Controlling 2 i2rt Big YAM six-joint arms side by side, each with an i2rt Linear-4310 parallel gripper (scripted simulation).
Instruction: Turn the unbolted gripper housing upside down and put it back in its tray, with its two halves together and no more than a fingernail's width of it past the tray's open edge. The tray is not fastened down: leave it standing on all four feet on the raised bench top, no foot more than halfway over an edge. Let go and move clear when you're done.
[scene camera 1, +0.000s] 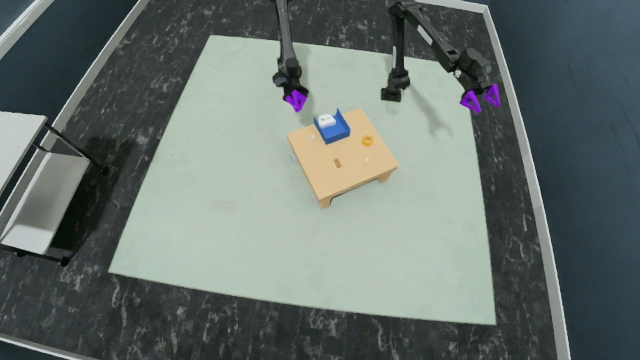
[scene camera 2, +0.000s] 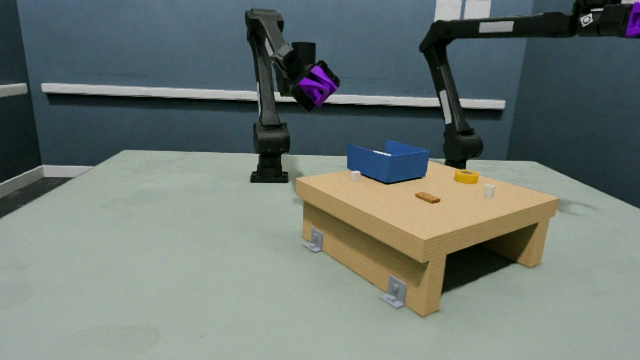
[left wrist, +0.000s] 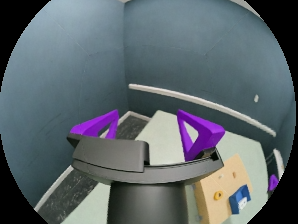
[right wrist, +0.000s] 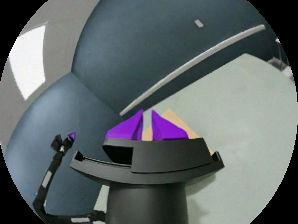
I see my left gripper (left wrist: 147, 113), my right gripper (scene camera 2: 329, 87) and a blue tray (scene camera 2: 406, 162).
My right gripper is seen too in the right wrist view (right wrist: 147, 113).
